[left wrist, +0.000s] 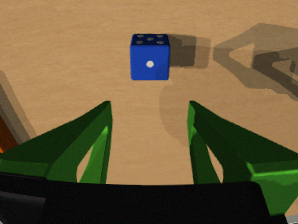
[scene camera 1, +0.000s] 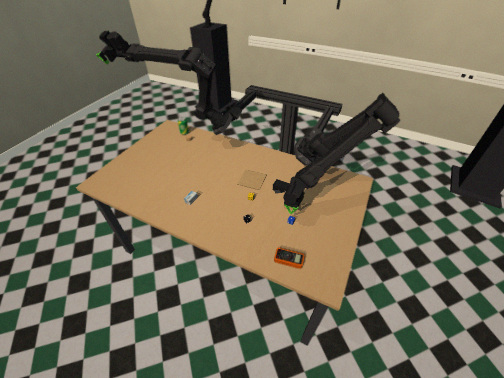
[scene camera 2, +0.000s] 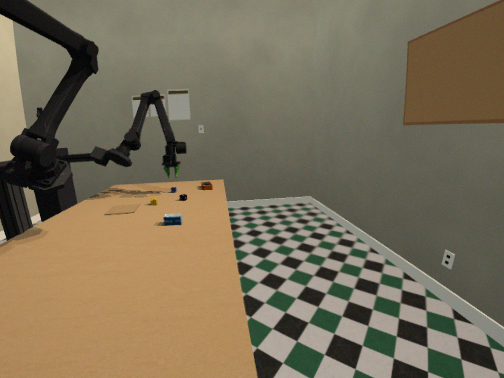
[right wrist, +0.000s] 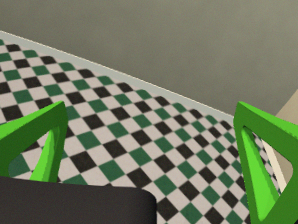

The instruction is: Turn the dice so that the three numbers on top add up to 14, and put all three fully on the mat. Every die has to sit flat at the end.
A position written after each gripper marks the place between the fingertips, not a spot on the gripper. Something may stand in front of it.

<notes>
In view: the left gripper (left wrist: 149, 110), the right gripper (right wrist: 150, 111) and a blue die (left wrist: 149, 53).
The right wrist view does not show the blue die: it is out of frame.
</notes>
